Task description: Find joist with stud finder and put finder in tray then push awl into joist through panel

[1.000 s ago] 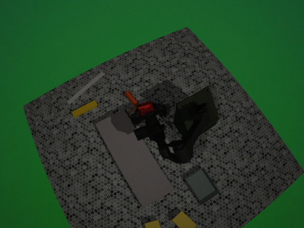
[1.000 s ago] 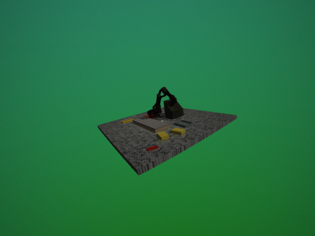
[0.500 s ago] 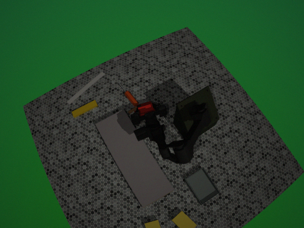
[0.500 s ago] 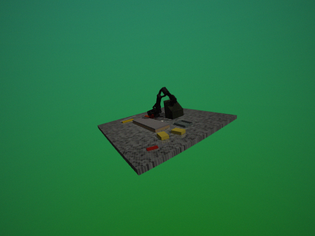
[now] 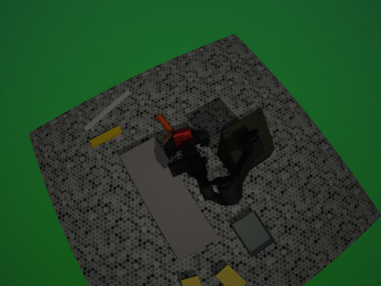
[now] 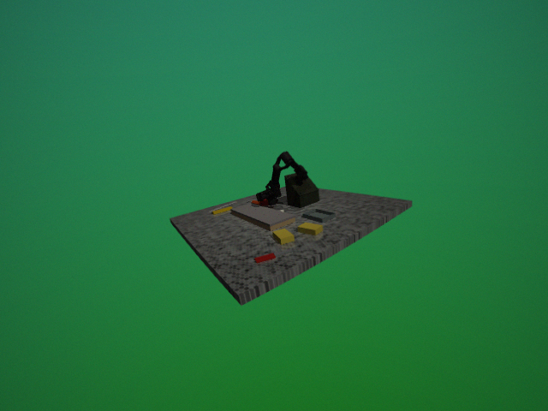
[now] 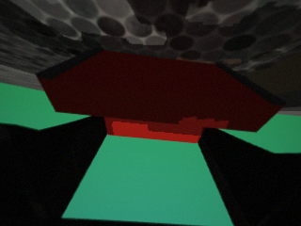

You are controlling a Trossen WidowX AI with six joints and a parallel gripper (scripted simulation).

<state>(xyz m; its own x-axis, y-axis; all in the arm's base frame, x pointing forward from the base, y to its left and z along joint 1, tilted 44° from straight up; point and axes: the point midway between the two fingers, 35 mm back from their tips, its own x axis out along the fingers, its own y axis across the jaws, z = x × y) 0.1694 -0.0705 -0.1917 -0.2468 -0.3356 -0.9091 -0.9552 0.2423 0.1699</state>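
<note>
Right now my gripper tip is 10 mm short of the red stud finder and 10 mm above it. Also, from my gripper tip: awl (60 mm below, 40 mm to the right, 10 mm ahead); then orange-handled tool (170 mm to the right, 50 mm below, 20 mm ahead); then small white block (250 mm to the left, 60 mm below, 60 mm ahead).
</note>
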